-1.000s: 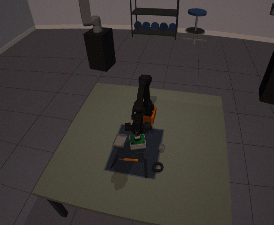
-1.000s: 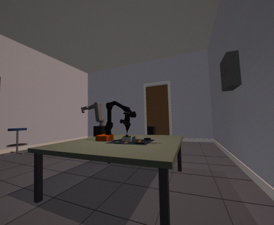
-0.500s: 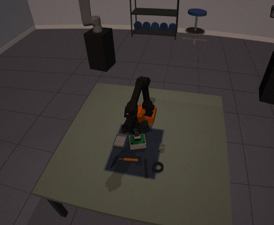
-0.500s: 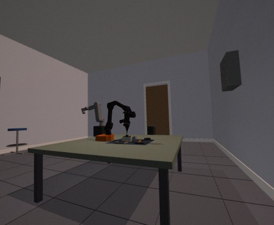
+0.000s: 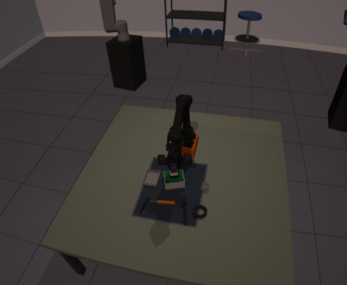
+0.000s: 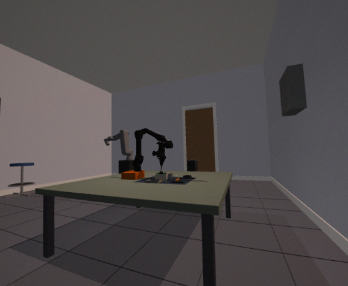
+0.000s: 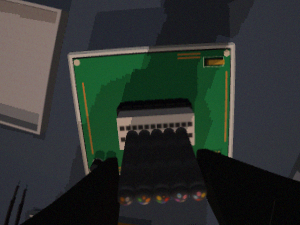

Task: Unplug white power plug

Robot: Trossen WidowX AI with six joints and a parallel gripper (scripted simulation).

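The white power plug lies 40 mm below my gripper tip. From my gripper tip the other things lie so: grey tray: 140 mm to the right, 120 mm below, 20 mm ahead; dark mat: 120 mm below, 50 mm ahead, 10 mm to the left; black bar: 180 mm ahead, 140 mm to the left, 120 mm below.
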